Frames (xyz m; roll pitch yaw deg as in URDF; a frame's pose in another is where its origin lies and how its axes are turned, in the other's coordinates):
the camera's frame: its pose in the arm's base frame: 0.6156 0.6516 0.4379 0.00 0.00 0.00
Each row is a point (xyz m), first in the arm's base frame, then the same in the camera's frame.
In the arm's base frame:
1: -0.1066 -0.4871 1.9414
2: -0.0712 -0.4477 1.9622
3: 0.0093 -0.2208 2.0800
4: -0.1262 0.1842 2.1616
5: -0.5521 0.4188 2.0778
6: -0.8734 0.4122 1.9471
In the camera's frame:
1: -0.7222 -1.1387 1.5035
2: -0.6868 -1.0993 1.5243
3: -0.6063 -0.8724 1.6421
4: -0.7418 -0.4674 1.7237
5: -1.1677 -0.2328 1.6399
6: -1.4890 -0.2394 1.5092

